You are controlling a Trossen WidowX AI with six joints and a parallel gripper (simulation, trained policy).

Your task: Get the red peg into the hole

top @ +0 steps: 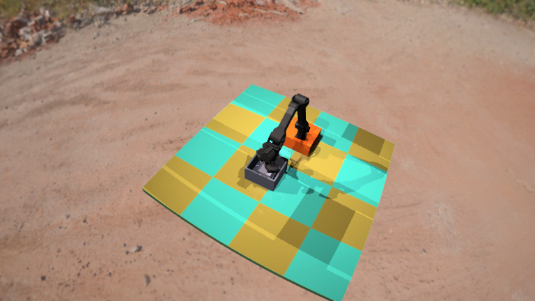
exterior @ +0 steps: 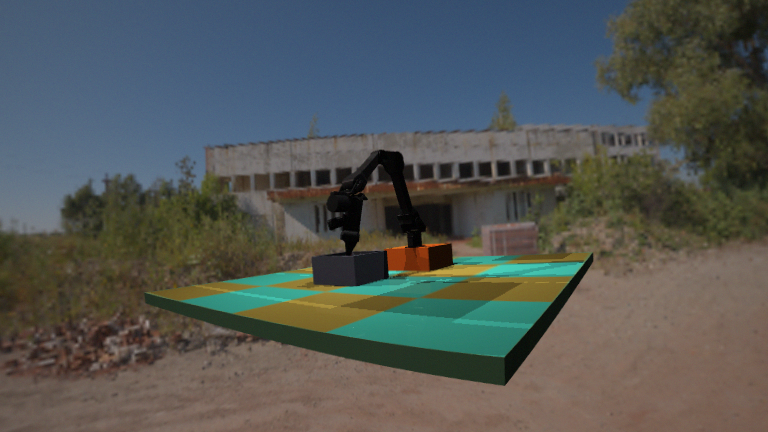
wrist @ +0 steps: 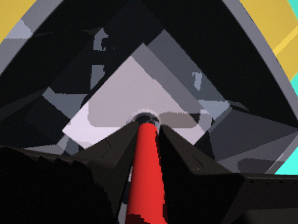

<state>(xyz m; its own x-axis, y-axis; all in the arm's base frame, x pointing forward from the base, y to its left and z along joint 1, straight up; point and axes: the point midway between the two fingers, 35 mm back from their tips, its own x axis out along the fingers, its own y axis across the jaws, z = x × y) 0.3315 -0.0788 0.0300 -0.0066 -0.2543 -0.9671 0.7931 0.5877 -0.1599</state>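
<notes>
The red peg lies 10 mm to the left of my gripper tip and 30 mm above it. From my gripper tip the other things lie so: dark grey box: 10 mm behind, 60 mm below; pale plate: 10 mm behind, 40 mm below.
</notes>
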